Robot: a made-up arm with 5 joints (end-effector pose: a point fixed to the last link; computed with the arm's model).
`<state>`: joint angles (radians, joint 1 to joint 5).
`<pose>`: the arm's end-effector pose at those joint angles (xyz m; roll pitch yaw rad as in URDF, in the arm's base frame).
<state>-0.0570 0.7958 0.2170 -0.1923 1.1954</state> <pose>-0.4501 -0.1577 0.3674 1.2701 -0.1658 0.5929</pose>
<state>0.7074 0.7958 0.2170 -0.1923 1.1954</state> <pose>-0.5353 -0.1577 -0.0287 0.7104 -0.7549 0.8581</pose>
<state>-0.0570 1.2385 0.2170 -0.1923 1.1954</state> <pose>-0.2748 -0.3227 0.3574 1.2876 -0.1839 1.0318</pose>
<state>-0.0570 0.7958 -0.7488 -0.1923 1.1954</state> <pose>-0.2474 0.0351 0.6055 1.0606 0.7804 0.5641</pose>
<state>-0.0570 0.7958 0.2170 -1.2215 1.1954</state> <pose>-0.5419 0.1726 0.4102 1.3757 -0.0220 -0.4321</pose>
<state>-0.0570 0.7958 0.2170 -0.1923 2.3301</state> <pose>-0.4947 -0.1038 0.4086 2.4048 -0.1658 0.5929</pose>
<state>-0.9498 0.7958 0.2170 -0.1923 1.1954</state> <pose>-0.0455 -0.1577 0.6046 1.8105 0.5628 0.7097</pose>
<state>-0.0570 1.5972 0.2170 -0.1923 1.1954</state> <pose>-0.0914 -0.3905 0.3469 1.2949 -0.2029 1.3885</pose>
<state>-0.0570 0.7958 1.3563 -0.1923 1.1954</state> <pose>-0.4065 -0.0889 -0.0514 1.9248 -1.2268 0.0461</pose>
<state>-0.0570 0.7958 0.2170 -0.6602 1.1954</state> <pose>-0.5349 -0.0194 0.3809 1.3369 -0.1143 0.1231</pose>
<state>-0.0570 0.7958 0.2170 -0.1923 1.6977</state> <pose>-0.4717 -0.1281 0.3756 1.7724 -0.1658 0.5929</pose>
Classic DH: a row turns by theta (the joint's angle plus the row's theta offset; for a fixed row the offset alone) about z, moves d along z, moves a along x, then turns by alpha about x. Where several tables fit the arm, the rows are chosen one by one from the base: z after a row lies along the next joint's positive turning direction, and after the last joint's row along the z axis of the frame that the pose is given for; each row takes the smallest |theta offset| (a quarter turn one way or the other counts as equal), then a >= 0, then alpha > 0; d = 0 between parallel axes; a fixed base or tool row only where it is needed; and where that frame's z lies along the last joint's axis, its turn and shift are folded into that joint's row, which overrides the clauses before.
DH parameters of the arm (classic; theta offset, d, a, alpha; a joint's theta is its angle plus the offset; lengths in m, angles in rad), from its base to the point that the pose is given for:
base (fixed): 0 0.0633 0 1.5708
joint 1: 0 -0.1499 -0.0122 -1.5708
joint 2: 0 0.1453 -0.1651 1.5708
joint 3: 0 -0.1046 0.0156 -1.5708
joint 4: -1.5708 0.2849 0.0546 -1.5708
joint 5: 0 -0.3454 0.0727 1.5708
tool (fixed): 1.5708 -0.0204 0 0

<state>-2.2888 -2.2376 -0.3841 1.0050 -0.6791</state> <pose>0.4428 0.3910 -0.1311 -2.7049 0.1363 -1.9704</pose>
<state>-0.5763 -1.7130 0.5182 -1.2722 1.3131</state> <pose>0.5250 0.4745 0.0314 1.7260 -0.7175 -2.9850</pose>
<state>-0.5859 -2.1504 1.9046 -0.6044 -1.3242</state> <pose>0.1744 0.3538 -0.3798 1.7990 -0.9774 1.2867</pose>
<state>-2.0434 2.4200 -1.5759 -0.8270 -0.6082</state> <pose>0.5426 0.0411 0.1258 0.2199 0.1273 2.5536</pose>
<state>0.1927 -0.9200 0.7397 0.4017 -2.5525</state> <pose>-0.4444 0.6197 0.1761 -2.7832 -0.8441 -0.4753</pose>
